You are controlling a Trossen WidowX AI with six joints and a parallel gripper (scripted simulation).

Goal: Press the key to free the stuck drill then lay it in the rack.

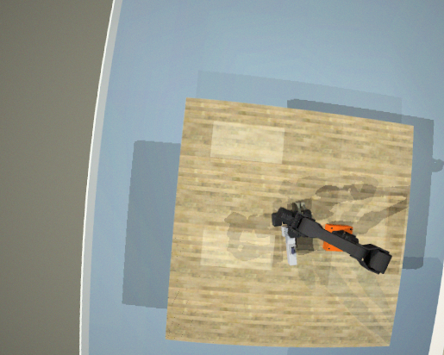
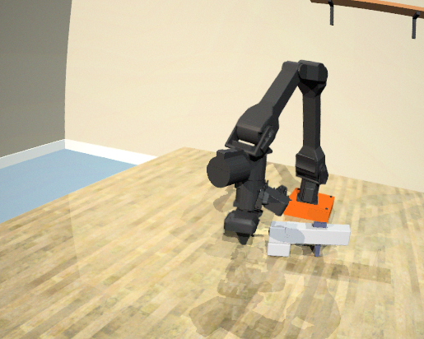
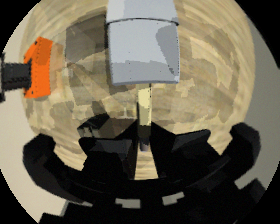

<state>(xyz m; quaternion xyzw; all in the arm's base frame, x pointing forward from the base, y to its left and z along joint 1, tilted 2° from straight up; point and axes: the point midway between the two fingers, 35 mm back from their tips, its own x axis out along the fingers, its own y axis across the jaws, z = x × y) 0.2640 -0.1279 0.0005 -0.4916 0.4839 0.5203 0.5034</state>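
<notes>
The drill is 4 cm to the left of my gripper tip and 4 cm above it. Round my gripper tip: housing (14 cm to the left, 4 cm above); then grey slatted rack (7 cm behind, 3 cm to the right, 1 cm above); then thin dark blue key (16 cm to the left, 4 cm above).
</notes>
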